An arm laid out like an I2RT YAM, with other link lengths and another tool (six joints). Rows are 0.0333 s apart.
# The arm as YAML. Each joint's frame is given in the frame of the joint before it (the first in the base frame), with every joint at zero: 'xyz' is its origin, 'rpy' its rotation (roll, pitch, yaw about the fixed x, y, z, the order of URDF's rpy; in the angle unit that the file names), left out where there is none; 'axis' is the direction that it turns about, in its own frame. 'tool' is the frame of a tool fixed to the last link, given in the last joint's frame.
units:
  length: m
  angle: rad
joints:
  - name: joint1
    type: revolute
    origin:
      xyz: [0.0, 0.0, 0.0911]
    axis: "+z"
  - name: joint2
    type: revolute
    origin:
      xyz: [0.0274, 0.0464, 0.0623]
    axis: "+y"
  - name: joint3
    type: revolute
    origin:
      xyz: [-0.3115, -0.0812, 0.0]
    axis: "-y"
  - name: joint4
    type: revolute
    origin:
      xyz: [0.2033, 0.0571, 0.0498]
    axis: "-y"
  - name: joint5
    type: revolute
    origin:
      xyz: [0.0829, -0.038, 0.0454]
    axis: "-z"
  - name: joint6
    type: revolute
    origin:
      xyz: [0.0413, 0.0, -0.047]
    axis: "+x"
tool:
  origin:
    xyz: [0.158, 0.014, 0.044]
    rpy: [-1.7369, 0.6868, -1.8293]
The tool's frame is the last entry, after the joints.
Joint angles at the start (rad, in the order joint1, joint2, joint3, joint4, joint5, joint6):
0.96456, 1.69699, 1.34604, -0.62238, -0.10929, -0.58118
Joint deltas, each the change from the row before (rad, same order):
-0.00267, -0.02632, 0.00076, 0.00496, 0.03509, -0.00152
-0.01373, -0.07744, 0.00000, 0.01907, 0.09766, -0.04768
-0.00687, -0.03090, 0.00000, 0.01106, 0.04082, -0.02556
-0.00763, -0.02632, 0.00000, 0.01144, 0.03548, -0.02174
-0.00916, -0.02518, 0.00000, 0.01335, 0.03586, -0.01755
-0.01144, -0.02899, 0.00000, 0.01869, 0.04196, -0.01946
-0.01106, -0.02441, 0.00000, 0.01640, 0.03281, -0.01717
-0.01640, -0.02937, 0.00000, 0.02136, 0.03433, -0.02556
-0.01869, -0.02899, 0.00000, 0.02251, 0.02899, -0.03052
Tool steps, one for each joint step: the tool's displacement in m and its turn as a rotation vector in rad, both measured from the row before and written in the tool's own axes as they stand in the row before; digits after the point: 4 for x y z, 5 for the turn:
0.0080, -0.0072, -0.0082, 0.03604, 0.03246, 0.00494
0.0253, -0.0196, -0.0249, 0.11229, 0.09634, -0.01749
0.0122, -0.0088, -0.0089, 0.04718, 0.04289, -0.00954
0.0119, -0.0081, -0.0071, 0.04053, 0.03949, -0.00537
0.0131, -0.0084, -0.0062, 0.03885, 0.04194, 0.00085
0.0162, -0.0105, -0.0069, 0.04590, 0.05075, 0.00445
0.0143, -0.0089, -0.0054, 0.03769, 0.04231, 0.00489
0.0179, -0.0107, -0.0063, 0.04537, 0.04965, 0.00413
0.0182, -0.0105, -0.0058, 0.04467, 0.04797, 0.00117

